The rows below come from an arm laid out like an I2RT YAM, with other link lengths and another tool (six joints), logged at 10 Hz.
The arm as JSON. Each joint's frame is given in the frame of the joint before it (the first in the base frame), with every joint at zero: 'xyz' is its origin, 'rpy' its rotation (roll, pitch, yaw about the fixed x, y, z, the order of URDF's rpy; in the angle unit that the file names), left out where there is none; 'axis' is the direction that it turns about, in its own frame. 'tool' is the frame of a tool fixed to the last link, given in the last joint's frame.
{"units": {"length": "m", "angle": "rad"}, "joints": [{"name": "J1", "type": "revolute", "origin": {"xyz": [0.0, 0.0, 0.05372]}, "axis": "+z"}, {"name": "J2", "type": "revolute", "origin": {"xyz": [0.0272, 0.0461, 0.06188], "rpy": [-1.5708, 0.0, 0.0]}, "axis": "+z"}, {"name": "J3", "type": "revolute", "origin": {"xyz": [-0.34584, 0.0, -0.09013], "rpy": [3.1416, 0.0, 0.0]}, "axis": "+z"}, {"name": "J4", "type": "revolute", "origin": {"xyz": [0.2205, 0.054, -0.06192]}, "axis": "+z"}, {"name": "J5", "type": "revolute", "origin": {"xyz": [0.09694, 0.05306, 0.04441], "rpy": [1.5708, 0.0, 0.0]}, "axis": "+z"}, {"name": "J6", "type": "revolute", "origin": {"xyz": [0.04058, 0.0, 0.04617], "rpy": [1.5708, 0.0, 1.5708]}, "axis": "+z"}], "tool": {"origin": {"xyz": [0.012, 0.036, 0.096], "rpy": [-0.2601, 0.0, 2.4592]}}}
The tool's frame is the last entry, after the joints.
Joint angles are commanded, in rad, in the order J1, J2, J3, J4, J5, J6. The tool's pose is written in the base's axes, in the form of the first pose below.
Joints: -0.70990, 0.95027, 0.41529, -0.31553, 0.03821, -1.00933
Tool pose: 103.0 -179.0 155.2 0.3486 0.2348 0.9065 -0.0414
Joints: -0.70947, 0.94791, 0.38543, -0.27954, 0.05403, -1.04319
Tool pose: 101.1 -180.3 151.4 0.3447 0.2222 0.9104 -0.0545
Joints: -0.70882, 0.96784, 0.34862, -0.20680, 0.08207, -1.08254
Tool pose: 101.7 -186.0 147.8 0.3404 0.2089 0.9137 -0.0751
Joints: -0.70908, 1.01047, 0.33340, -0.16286, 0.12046, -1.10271
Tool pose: 101.3 -192.6 143.6 0.3241 0.2089 0.9182 -0.0909
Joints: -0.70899, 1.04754, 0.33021, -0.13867, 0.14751, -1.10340
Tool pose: 101.5 -197.4 140.7 0.3120 0.2148 0.9202 -0.0988
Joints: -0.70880, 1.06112, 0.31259, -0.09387, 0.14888, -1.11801
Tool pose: 103.9 -199.8 139.3 0.3150 0.2078 0.9202 -0.1042
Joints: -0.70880, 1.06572, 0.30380, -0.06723, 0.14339, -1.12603
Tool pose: 106.3 -200.9 139.4 0.3203 0.2024 0.9194 -0.1058
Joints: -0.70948, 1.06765, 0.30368, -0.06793, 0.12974, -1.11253
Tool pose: 107.4 -199.6 138.0 0.3240 0.2061 0.9181 -0.0979
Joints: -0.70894, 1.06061, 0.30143, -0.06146, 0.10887, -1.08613
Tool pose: 109.6 -197.6 138.0 0.3371 0.2123 0.9130 -0.0881
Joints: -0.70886, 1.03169, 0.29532, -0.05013, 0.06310, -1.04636
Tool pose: 113.8 -192.7 140.3 0.3657 0.2172 0.9023 -0.0705
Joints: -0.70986, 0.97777, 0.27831, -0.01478, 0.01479, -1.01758
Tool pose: 118.3 -188.0 147.8 0.4075 0.2123 0.8861 -0.0609
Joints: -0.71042, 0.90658, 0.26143, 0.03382, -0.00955, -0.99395
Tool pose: 120.8 -185.6 162.0 0.4557 0.2048 0.8636 -0.0678
